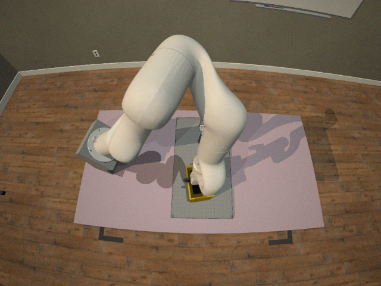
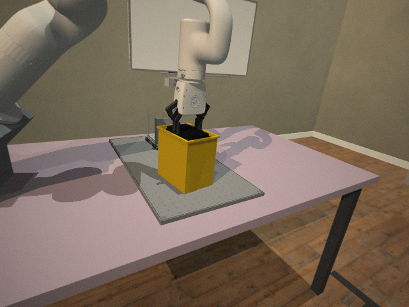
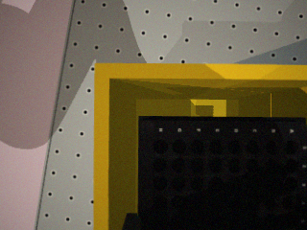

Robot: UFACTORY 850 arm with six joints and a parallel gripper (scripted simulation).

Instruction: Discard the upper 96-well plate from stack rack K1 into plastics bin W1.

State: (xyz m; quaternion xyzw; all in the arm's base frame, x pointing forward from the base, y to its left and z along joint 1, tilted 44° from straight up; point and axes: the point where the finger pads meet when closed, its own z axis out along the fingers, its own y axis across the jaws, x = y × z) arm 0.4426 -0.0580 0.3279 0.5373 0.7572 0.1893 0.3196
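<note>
The black 96-well plate lies 1 cm below my hand. The rest, counted from my hand: yellow plastics bin W1: 10 cm below; light plate: 37 cm to the left, 16 cm below.
</note>
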